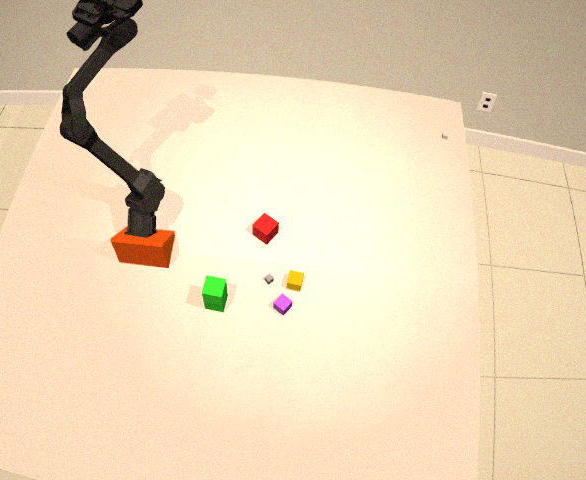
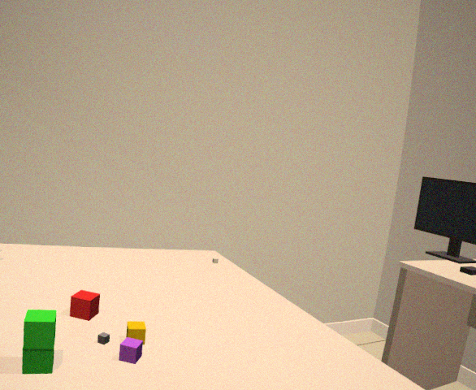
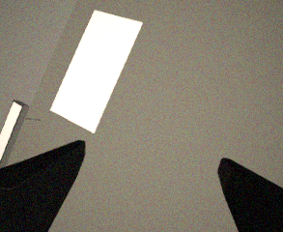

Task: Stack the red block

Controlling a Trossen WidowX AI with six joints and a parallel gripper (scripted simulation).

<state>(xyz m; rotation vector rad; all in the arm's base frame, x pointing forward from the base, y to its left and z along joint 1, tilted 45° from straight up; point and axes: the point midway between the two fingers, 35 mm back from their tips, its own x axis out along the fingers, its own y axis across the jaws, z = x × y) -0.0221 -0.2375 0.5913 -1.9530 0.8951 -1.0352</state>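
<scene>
Now: the red block 640 mm below my gripper tip, 370 mm ahead of it and 140 mm to the right of it. The rest, counted from my gripper tip: yellow block: 650 mm below, 470 mm ahead, 260 mm to the right; purple block: 650 mm below, 450 mm ahead, 320 mm to the right; small grey cube: 660 mm below, 410 mm ahead, 260 mm to the right.
</scene>
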